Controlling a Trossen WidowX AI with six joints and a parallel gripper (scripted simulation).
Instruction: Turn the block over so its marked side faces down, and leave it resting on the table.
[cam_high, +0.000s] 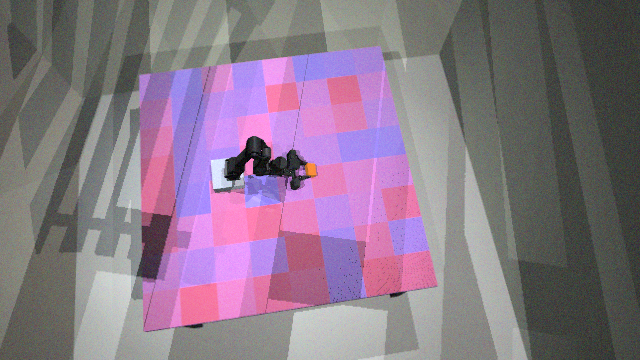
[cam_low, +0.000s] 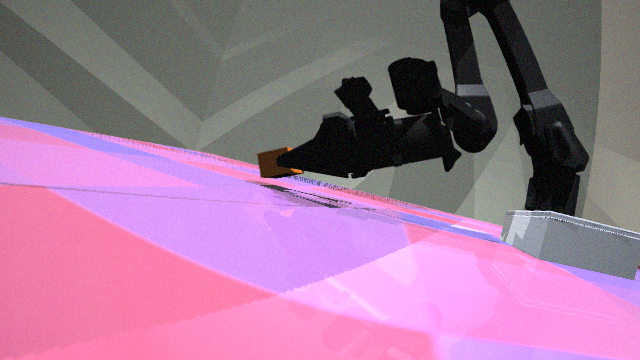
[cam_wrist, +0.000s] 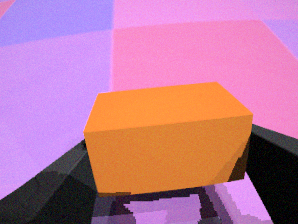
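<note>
The orange block lies 10 mm below my gripper tip.
</note>
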